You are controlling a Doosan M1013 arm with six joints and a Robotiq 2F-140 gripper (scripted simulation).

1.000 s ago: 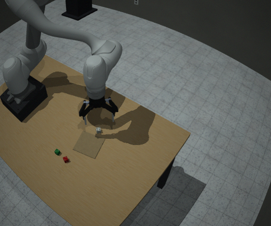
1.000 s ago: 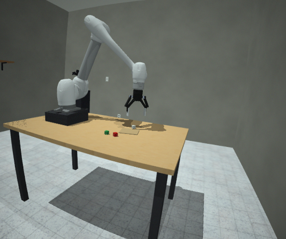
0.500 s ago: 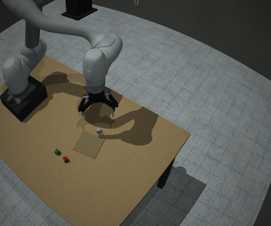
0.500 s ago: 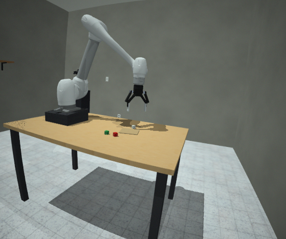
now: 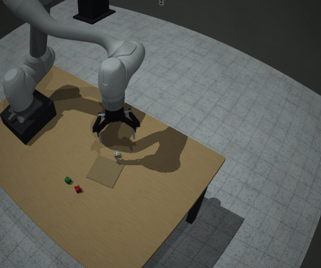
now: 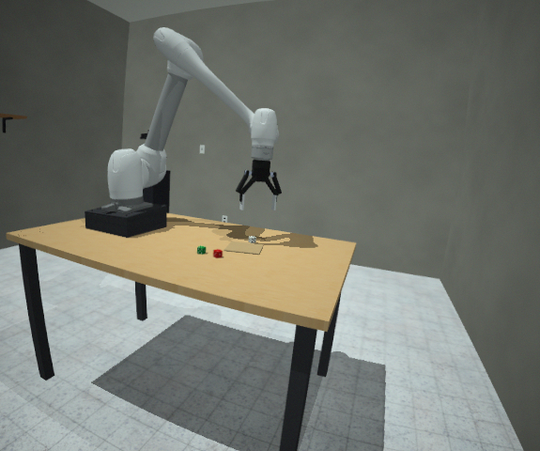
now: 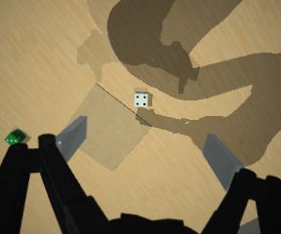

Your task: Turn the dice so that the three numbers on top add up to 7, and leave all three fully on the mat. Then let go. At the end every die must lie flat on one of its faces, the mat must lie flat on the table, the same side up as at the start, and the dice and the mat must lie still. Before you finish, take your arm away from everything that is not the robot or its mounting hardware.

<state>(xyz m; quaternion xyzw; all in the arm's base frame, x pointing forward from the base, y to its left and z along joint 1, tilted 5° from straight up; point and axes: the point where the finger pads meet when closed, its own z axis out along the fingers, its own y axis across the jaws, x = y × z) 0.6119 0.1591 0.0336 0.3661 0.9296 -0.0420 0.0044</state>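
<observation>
The red die lies 27 cm to the right of my hand, 14 cm below it and 3 cm behind it. Also, from my hand: white die: 14 cm below, 2 cm behind; tan mat: 15 cm below, 10 cm to the right; green die: 27 cm to the right, 14 cm below, 10 cm behind.
</observation>
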